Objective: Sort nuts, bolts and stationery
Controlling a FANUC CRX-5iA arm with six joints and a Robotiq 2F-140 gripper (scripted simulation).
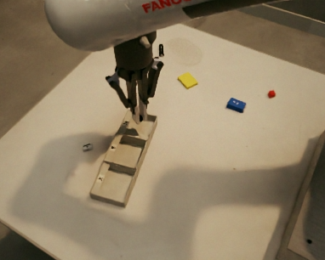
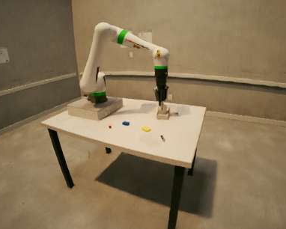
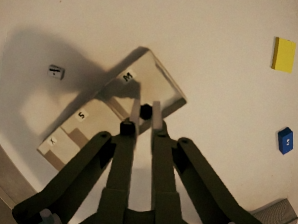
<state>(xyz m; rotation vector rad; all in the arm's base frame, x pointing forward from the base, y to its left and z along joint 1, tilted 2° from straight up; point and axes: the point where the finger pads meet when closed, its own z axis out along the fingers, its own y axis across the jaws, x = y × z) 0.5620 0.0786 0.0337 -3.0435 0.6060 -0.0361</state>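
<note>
Right now my hand is 30 mm above the black nut. From my hand the other things lie so: yellow pad 230 mm to the right, 90 mm below; pale bin 20 mm behind, 80 mm to the left, 70 mm below; grey item 80 mm ahead, 120 mm to the left, 90 mm below.
</note>
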